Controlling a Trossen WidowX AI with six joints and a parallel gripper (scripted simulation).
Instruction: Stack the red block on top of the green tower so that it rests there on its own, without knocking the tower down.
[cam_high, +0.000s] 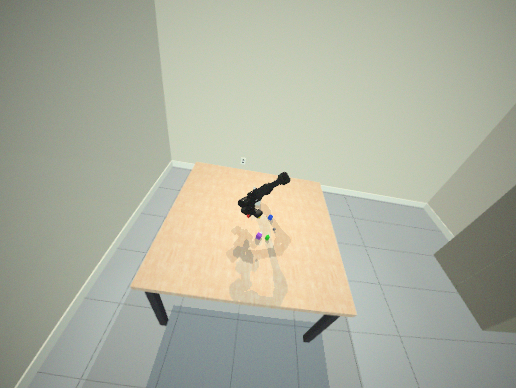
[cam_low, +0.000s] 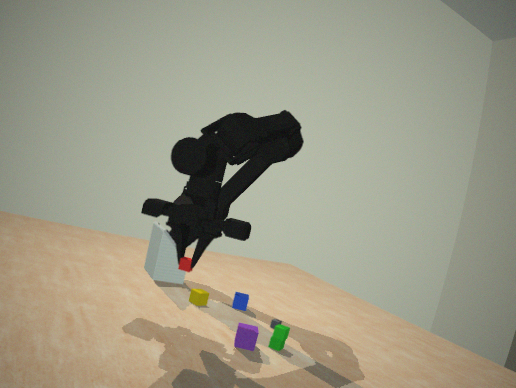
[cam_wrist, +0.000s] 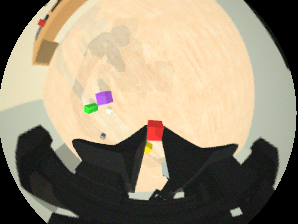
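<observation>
My gripper tip is now 9 cm short of the purple block, 10 cm to the right of it and 8 cm above it. From my gripper tip the other things lie so: red block: right at my gripper tip; then blue block: 12 cm behind, 17 cm to the left, 8 cm below; then yellow block: 11 cm behind, 7 cm to the left, 9 cm below.
</observation>
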